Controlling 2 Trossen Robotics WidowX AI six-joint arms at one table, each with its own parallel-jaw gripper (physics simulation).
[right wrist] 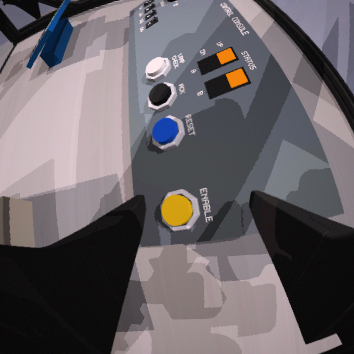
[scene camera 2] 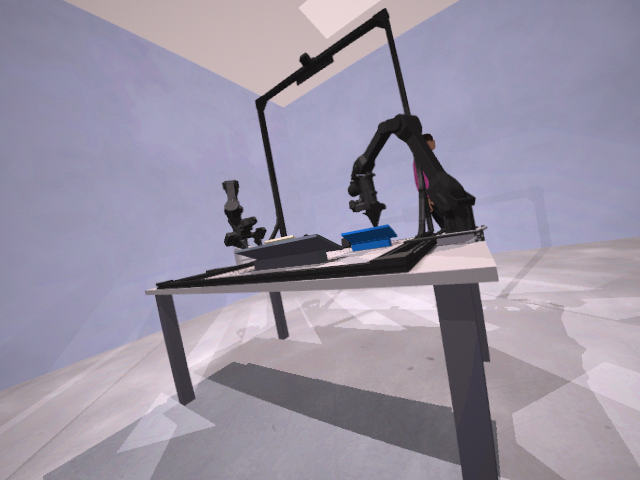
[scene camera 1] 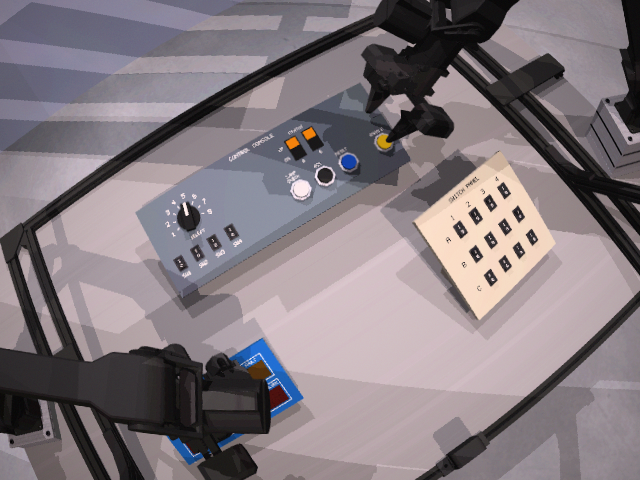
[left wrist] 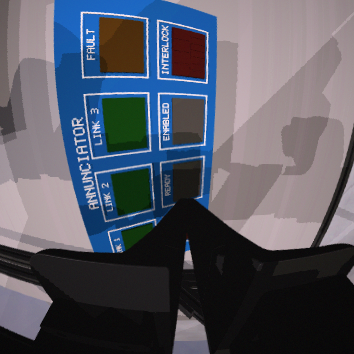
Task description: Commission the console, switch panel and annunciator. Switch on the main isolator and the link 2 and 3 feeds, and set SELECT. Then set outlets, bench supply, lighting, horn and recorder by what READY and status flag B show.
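Where they show: left gripper, fingertip midpoint: (right wrist: 38, 17) (left wrist: 185, 204); right gripper, fingertip midpoint: (right wrist: 197, 199) (scene camera 1: 377, 127); left arm's base, link origin: (scene camera 2: 461, 230) (scene camera 1: 25, 414); right arm's base, link origin: (scene camera 1: 635, 116).
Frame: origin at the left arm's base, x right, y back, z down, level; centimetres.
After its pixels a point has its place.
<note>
The grey control console (scene camera 1: 258, 180) @[x -23.5, y -50.1, z -4.4 cm] (scene camera 2: 289, 246) @[x -24.9, y -44.9, z -4.4 cm] (right wrist: 200, 155) @[x -25.4, y -66.1, z -3.5 cm] has its SELECT knob (scene camera 1: 188, 215) @[x -20.5, y -38.9, z -6.5 cm] pointing near 5. Status flags A and B (scene camera 1: 312, 137) @[x -27.4, y -59.9, z -5.1 cm] (right wrist: 227, 82) @[x -27.4, y -60.0, z -5.0 cm] both show orange on the UP side. The yellow ENABLE button (scene camera 1: 384, 142) @[x -23.6, y -70.2, z -3.5 cm] (right wrist: 177, 210) @[x -24.0, y -70.3, z -3.6 cm] lies near the right gripper (scene camera 1: 379, 126) @[x -25.3, y -69.8, z -5.6 cm] (right wrist: 197, 197) @[x -25.3, y -69.8, z -5.6 cm], which is open and empty above the console's end. The cream switch panel (scene camera 1: 444, 232) @[x -4.8, y -71.6, z -7.3 cm] has three rows of small rockers. The blue annunciator (scene camera 2: 369, 235) @[x 6.3, y -35.1, z -2.6 cm] (left wrist: 70, 100) @[x 2.5, y -38.5, z -5.2 cm] shows dark-looking READY (left wrist: 186, 180) @[x 10.1, y -34.5, z -2.0 cm] and ENABLED windows. My left gripper (left wrist: 185, 204) @[x 10.0, y -34.1, z -4.9 cm] is shut and empty above it.
A black frame (scene camera 1: 206, 116) @[x -45.7, y -44.1, z 2.0 cm] borders the table. An overhead gantry (scene camera 2: 343, 43) @[x 28.4, y -43.9, z -99.5 cm] stands over it. The annunciator lies at the lower left, partly hidden by the left arm. A person in pink (scene camera 2: 417, 175) stands behind the left arm in scene camera 2.
</note>
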